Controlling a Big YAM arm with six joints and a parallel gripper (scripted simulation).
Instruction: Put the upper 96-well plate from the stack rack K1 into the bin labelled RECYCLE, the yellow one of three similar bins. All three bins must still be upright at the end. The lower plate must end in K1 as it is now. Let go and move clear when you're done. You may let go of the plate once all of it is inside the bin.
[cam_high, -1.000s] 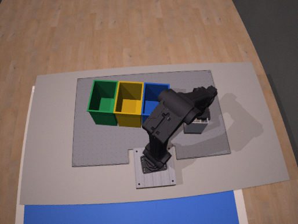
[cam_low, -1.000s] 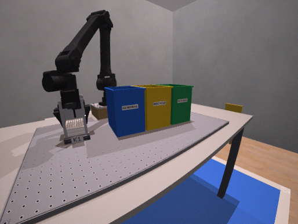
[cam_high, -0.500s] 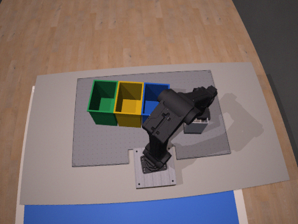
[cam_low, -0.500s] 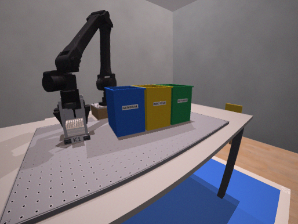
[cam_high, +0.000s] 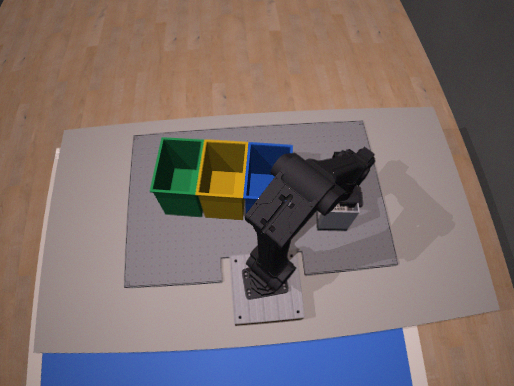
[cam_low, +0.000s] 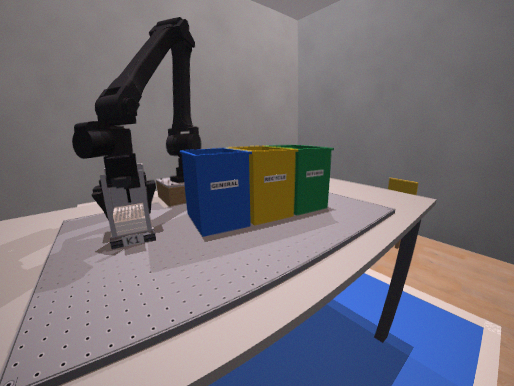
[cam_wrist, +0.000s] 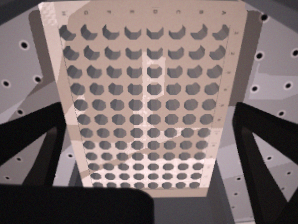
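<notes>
Now: the 96-well plate 1 cm below my hand. Round my hand: blue general bin (20 cm to the left, 8 cm ahead, 4 cm above); then green bin (45 cm to the left, 14 cm ahead, 4 cm above); then yellow recycle bin (33 cm to the left, 11 cm ahead, 4 cm above).
</notes>
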